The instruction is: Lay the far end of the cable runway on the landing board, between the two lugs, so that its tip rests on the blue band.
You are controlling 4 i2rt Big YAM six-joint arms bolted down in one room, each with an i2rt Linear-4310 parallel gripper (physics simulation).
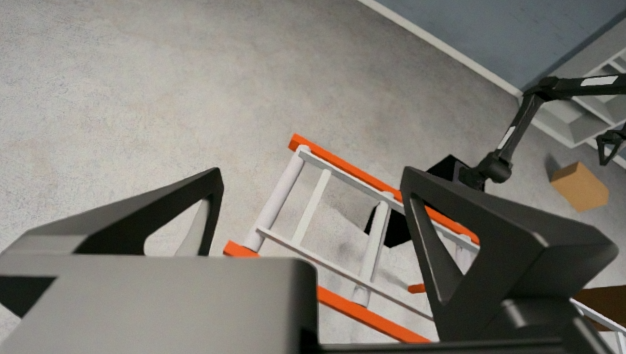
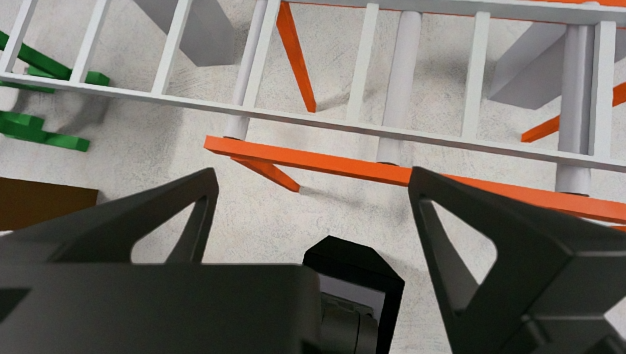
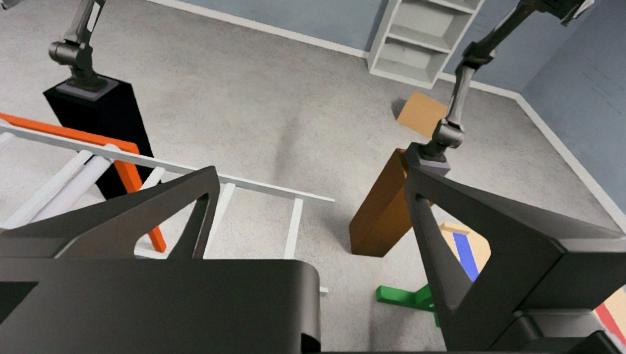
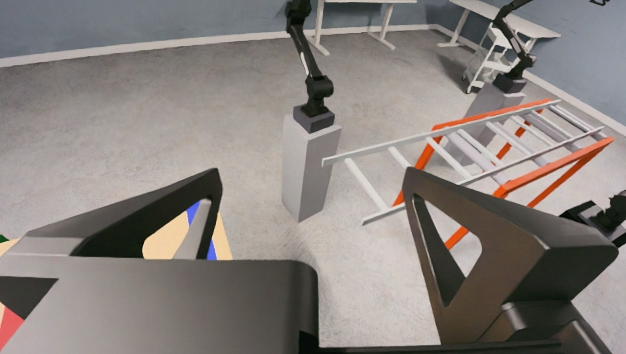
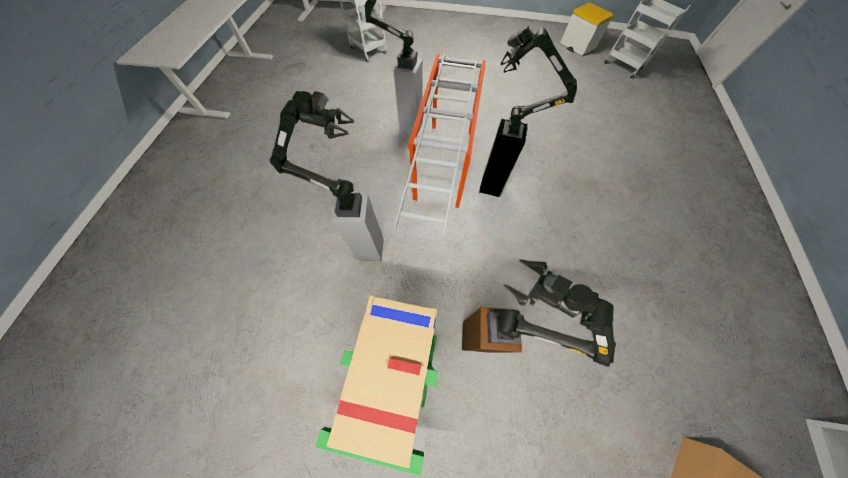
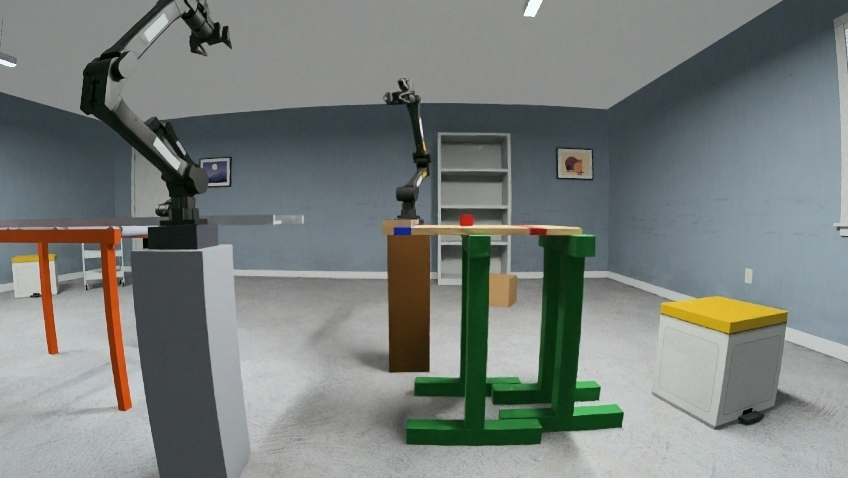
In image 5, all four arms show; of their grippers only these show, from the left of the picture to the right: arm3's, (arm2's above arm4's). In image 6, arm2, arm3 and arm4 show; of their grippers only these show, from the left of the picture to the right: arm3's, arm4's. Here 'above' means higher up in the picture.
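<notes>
The pale cable runway (image 1: 312, 207) (image 2: 362, 62) (image 3: 294, 227) (image 4: 366, 184) (image 5: 430, 188) (image 6: 288, 219) lies on the orange stand, its end jutting out in the air, apart from the landing board (image 5: 371, 380) (image 6: 498, 229). The blue band (image 5: 400, 315) (image 6: 402, 230) crosses the board's near-runway end. One beige lug (image 3: 455, 228) shows beside it. Arm1's gripper (image 1: 312, 172) is open above the runway's back. Arm2's gripper (image 2: 313, 172) (image 5: 504, 66) is open above the stand's side. Arm3's gripper (image 3: 312, 172) (image 5: 349, 127) (image 6: 217, 50) is open left of the runway. Arm4's gripper (image 4: 313, 172) (image 5: 513, 273) is open, right of the gap.
The orange stand (image 2: 350, 167) (image 6: 83, 235) has rollers under the runway. A green trestle (image 6: 476, 332) bears the board. A red block (image 5: 404, 365) stands on the board. Arm3's grey pedestal (image 5: 362, 237) and arm4's brown pedestal (image 6: 408, 302) flank the gap between runway and board.
</notes>
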